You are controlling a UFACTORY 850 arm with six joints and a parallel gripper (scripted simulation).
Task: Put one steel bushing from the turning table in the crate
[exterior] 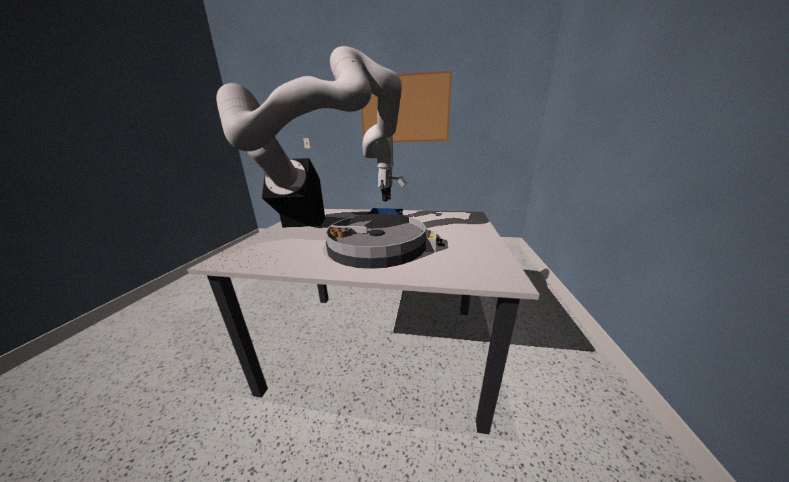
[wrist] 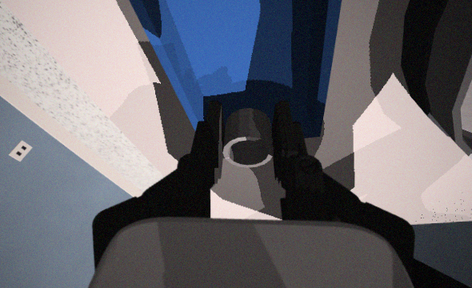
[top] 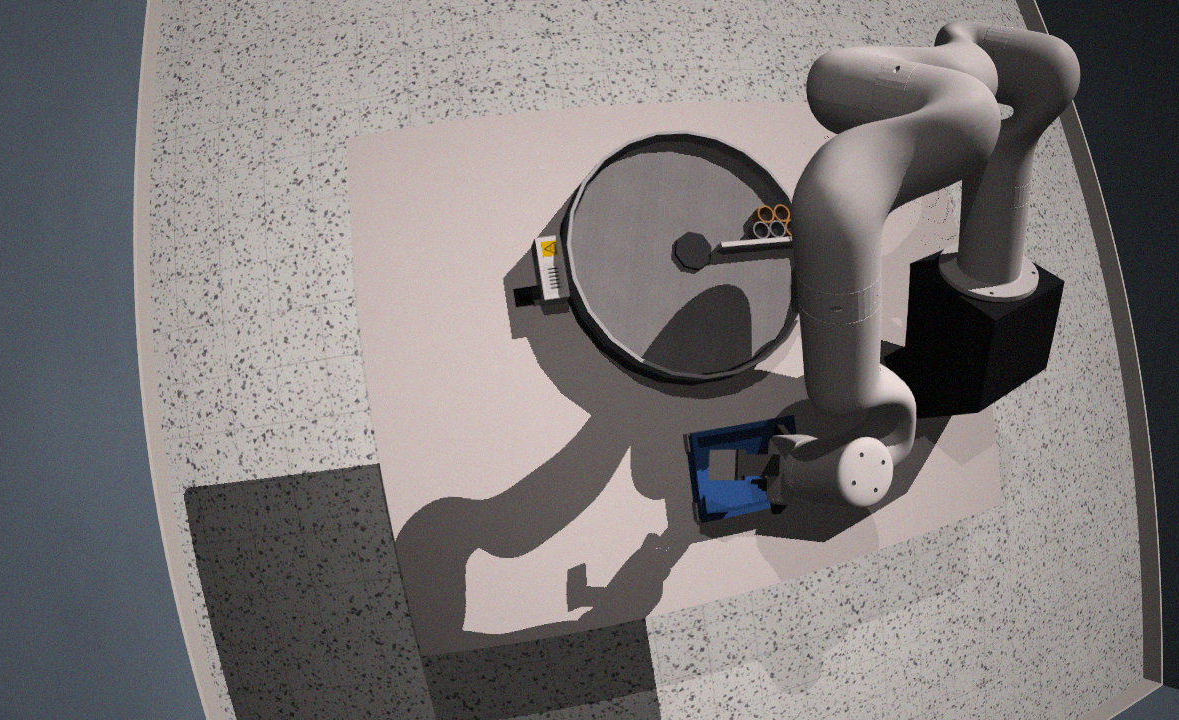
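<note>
Right now the blue crate is 1 cm behind my hand and 11 cm below it. From my hand the other things lie so: grey turning table (5 cm behind, 36 cm to the right, 9 cm below).
</note>
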